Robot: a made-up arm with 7 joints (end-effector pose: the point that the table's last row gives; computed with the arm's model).
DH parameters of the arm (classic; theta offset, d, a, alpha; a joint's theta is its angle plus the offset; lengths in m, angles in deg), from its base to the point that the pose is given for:
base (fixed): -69.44 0 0.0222 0
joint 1: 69.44 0.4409 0.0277 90
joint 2: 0 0.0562 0.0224 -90
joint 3: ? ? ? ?
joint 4: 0 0.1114 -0.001 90
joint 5: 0 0.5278 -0.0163 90
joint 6: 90 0.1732 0.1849 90
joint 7: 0 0.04 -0.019 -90
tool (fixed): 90 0.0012 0 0
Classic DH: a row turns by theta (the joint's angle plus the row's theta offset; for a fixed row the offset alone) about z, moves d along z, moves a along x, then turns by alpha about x.
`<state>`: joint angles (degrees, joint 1 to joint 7).
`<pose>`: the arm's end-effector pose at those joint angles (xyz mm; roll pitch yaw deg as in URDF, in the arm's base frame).
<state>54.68 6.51 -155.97 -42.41 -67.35 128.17 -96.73</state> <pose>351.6 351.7 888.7 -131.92 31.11 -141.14</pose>
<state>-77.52 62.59 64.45 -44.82 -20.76 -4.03 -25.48</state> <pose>-641.4 501.9 657.3 13.34 56.64 -140.32</pose>
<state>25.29 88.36 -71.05 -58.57 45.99 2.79 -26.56</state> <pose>-793.4 50.8 320.1 176.35 53.21 31.97</pose>
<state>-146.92 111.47 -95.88 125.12 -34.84 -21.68 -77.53</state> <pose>-513.6 419.9 360.9 -100.37 -15.68 88.37</pose>
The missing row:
joint 3: 0 0.2333 0.0307 -90
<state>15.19 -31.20 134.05 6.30 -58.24 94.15 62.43</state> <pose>502.9 -190.8 1143.4 132.57 64.19 -163.67</pose>
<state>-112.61 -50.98 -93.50 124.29 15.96 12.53 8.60</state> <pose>-521.0 375.7 377.5 5.33 -52.17 -145.44</pose>
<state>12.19 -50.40 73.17 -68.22 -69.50 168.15 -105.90</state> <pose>105.3 -382.4 709.9 -98.21 36.35 14.95</pose>
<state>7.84 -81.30 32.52 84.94 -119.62 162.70 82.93</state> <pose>351.5 420.7 297.2 -145.58 5.30 -54.44</pose>
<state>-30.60 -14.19 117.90 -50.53 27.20 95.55 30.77</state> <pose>220.5 -612.2 854.1 47.46 26.43 97.30</pose>
